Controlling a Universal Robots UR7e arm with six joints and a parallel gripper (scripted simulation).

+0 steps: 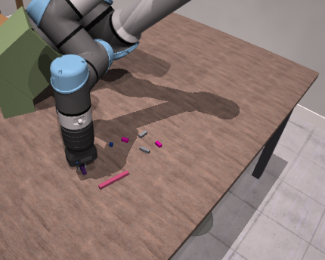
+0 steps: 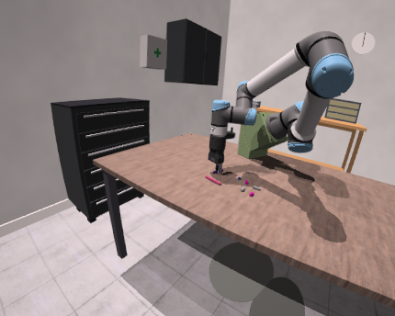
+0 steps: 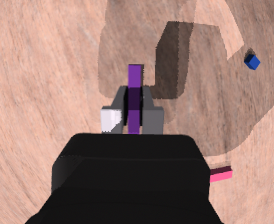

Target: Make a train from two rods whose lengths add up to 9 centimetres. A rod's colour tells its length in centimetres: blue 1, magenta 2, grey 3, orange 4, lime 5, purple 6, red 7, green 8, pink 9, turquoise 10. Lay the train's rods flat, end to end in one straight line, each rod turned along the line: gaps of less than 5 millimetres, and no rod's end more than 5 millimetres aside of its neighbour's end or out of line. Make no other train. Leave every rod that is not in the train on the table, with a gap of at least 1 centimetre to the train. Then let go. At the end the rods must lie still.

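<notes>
The purple rod lies 10 mm below my hand. The rest, counted from my hand: blue rod: 20 mm behind, 110 mm to the left, 10 mm below; pink rod: 90 mm ahead, 50 mm to the left, 10 mm below.
</notes>
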